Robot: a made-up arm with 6 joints. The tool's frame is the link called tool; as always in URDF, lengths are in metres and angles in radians. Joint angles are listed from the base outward. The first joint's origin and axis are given. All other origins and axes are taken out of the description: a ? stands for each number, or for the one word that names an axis. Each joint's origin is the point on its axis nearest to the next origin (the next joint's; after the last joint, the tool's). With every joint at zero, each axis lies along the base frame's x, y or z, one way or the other. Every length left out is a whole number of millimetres.
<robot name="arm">
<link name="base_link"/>
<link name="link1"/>
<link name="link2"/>
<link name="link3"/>
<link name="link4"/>
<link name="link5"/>
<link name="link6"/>
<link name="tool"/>
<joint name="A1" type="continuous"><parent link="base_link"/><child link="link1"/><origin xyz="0.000 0.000 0.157" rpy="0.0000 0.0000 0.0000"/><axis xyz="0 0 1"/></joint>
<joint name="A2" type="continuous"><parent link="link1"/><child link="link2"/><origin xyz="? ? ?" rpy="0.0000 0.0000 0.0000"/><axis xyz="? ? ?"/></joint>
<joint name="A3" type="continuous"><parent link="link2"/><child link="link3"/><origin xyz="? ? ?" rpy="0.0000 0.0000 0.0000"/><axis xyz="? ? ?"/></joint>
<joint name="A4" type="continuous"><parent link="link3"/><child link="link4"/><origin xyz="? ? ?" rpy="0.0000 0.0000 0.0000"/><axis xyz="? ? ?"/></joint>
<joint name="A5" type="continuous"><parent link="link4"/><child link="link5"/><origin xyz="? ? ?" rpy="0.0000 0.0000 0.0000"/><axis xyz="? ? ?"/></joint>
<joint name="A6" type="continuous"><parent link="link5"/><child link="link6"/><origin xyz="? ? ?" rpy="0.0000 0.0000 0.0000"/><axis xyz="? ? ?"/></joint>
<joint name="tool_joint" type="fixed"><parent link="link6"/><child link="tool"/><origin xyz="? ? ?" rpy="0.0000 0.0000 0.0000"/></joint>
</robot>
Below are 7 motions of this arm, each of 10 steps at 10 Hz.
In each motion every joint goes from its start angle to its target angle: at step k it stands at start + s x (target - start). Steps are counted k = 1, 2, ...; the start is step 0. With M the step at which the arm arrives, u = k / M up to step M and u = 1 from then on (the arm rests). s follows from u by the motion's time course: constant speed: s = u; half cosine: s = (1 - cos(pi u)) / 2; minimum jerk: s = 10 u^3 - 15 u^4 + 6 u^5.
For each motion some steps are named. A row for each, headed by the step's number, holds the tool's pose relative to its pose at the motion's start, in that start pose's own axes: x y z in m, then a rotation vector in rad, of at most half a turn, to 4 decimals.
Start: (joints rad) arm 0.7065 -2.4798 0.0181 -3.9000 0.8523 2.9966
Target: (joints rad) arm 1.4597 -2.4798 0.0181 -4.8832 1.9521 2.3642
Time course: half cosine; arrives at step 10
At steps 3, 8, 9, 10:
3: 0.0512 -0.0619 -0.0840 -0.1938 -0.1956 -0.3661
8: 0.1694 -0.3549 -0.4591 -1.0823 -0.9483 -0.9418
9: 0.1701 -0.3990 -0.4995 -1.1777 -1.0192 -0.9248
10: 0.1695 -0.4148 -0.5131 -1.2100 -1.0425 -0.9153

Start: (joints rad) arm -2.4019 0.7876 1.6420 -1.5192 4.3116 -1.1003
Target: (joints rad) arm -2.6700 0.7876 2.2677 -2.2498 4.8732 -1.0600
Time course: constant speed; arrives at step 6
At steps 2, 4, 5, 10:
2: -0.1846 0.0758 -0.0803 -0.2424 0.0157 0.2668
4: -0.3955 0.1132 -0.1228 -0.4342 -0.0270 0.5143
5: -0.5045 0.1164 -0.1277 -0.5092 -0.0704 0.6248
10: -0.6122 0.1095 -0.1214 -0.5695 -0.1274 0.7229

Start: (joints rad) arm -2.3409 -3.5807 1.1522 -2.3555 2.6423 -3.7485
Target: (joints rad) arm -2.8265 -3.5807 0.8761 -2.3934 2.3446 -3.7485
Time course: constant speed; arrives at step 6
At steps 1, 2, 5, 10:
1: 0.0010 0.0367 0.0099 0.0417 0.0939 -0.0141
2: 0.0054 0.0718 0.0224 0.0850 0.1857 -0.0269
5: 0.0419 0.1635 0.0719 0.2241 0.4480 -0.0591
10: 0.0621 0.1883 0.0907 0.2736 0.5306 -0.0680

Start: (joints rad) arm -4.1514 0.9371 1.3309 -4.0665 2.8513 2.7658
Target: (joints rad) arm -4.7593 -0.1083 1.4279 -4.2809 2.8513 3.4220
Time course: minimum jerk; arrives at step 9
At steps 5, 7, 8, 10:
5: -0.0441 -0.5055 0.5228 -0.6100 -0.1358 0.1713
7: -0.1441 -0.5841 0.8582 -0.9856 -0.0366 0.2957
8: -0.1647 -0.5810 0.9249 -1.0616 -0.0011 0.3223
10: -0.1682 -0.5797 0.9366 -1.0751 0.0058 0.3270

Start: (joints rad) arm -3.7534 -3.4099 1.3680 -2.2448 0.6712 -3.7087
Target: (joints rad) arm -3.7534 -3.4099 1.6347 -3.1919 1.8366 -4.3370
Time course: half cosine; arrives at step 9
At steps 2, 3, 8, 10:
2: -0.0002 -0.0123 -0.0124 0.0182 -0.1277 -0.1710
3: -0.0013 -0.0210 -0.0311 0.0335 -0.2793 -0.3527
8: 0.0272 -0.0236 -0.2161 0.0735 -1.2104 -0.9535
10: 0.0304 -0.0244 -0.2263 0.0756 -1.2512 -0.9596

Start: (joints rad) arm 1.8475 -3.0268 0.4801 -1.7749 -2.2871 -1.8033
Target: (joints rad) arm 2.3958 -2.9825 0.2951 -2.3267 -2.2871 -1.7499
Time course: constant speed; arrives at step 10
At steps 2, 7, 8, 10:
2: -0.0155 -0.0341 -0.0523 -0.0277 -0.1707 0.1344
7: -0.0208 -0.1365 -0.1821 -0.1043 -0.5823 0.4947
8: -0.0155 -0.1592 -0.2069 -0.1208 -0.6620 0.5705
10: 0.0018 -0.2057 -0.2539 -0.1549 -0.8188 0.7256

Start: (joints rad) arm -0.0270 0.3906 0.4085 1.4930 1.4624 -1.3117
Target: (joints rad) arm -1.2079 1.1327 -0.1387 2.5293 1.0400 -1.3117
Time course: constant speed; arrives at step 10
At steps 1, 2, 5, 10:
1: 0.0524 -0.0660 -0.1050 0.1180 -0.0510 0.0243
2: 0.1005 -0.1179 -0.2272 0.2389 -0.1044 0.0408
5: 0.2052 -0.1620 -0.6707 0.6097 -0.2797 0.0384
10: 0.2097 0.2203 -1.4458 1.1873 -0.6216 -0.1573

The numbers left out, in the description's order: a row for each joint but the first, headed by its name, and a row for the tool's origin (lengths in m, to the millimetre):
A2: xyz 0.000 0.039 0.000, axis 0 1 0
A3: xyz 0.000 0.000 0.673, axis 0 1 0
A4: xyz 0.000 0.000 0.876, axis 0 0 1
A5: xyz 0.000 0.000 0.000, axis 0 1 0
A6: xyz 0.000 0.000 0.177, axis 0 0 1
tool: xyz 0.000 0.000 0.000

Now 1 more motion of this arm.
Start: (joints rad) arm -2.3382 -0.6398 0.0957 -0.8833 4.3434 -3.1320
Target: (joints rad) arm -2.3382 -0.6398 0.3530 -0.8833 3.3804 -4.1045
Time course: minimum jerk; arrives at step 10
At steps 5, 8, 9, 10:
5: 0.1001 -0.0751 -0.0781 -0.1491 0.3778 -0.3976
8: 0.1892 -0.1336 -0.1643 -0.4629 0.6303 -0.7401
9: 0.1988 -0.1400 -0.1747 -0.5074 0.6512 -0.7768
10: 0.2005 -0.1411 -0.1766 -0.5153 0.6546 -0.7831

